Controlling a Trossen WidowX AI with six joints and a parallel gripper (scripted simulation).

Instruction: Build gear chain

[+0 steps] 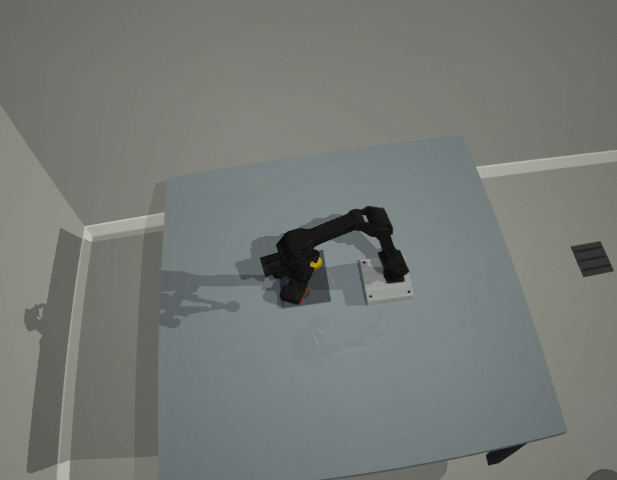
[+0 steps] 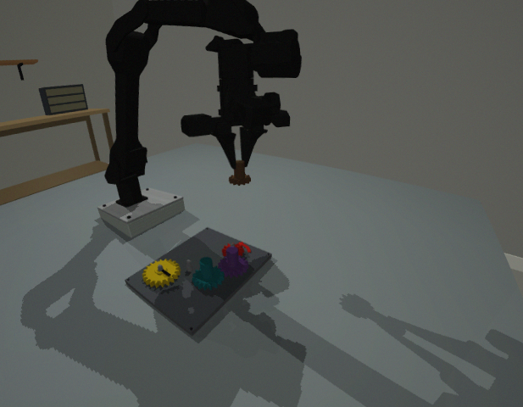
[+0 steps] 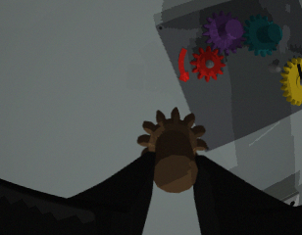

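Now: gripper tip 140 mm to the left of the teal gear, 130 mm above it and 40 mm short of it. Also, from my gripper tip: red gear 140 mm below, 60 mm to the right, 20 mm ahead; brown gear 10 mm below; red arrow 150 mm below, 30 mm to the right, 30 mm ahead.
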